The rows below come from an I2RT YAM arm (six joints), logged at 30 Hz.
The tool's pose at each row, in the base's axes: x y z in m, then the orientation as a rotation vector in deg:
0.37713, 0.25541, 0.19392, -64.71, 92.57, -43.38
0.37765, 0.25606, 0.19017, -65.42, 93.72, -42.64
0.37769, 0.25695, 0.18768, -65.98, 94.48, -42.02
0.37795, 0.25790, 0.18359, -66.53, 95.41, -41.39
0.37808, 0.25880, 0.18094, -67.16, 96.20, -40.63
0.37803, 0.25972, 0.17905, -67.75, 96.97, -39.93
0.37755, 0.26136, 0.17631, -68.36, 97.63, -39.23
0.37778, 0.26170, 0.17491, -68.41, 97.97, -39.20
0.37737, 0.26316, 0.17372, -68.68, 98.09, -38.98
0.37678, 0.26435, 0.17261, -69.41, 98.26, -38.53
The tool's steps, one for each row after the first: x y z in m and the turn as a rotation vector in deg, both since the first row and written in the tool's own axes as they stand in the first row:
0.00073, 0.00336, 0.00172, -1.31, 0.46, 0.14
0.00081, 0.00585, 0.00259, -2.28, 0.69, 0.23
0.00140, 0.00970, 0.00419, -3.33, 1.05, 0.36
0.00152, 0.01231, 0.00520, -4.42, 1.24, 0.47
0.00136, 0.01432, 0.00580, -5.44, 1.46, 0.57
0.00088, 0.01747, 0.00629, -6.43, 1.59, 0.63
0.00106, 0.01875, 0.00697, -6.64, 1.83, 0.68
0.00018, 0.02046, 0.00703, -6.95, 1.81, 0.63
-0.00047, 0.02206, 0.00687, -7.65, 1.71, 0.40

